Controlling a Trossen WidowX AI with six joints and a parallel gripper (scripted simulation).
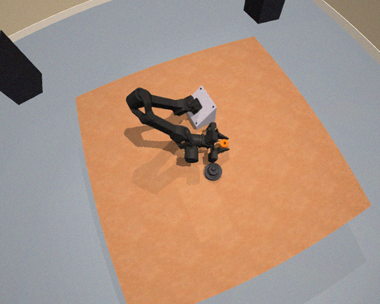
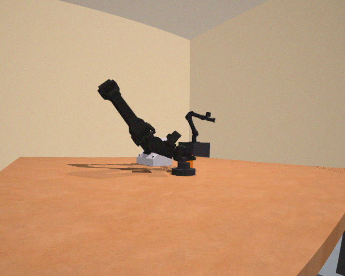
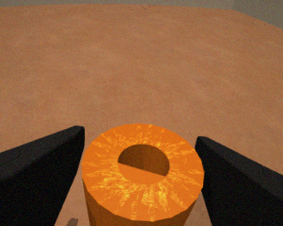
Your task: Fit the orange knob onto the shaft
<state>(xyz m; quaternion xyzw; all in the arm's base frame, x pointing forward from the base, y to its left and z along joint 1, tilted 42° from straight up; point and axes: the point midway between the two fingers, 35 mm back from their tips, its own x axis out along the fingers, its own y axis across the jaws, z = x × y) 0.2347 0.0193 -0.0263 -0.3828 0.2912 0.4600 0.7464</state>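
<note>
Right now my gripper tip is 20 mm to the left of the orange knob, 20 mm above it and 10 mm past it. From my gripper tip the other things lie so: dark round pedestal (120 mm to the right, 80 mm ahead, 20 mm below).
</note>
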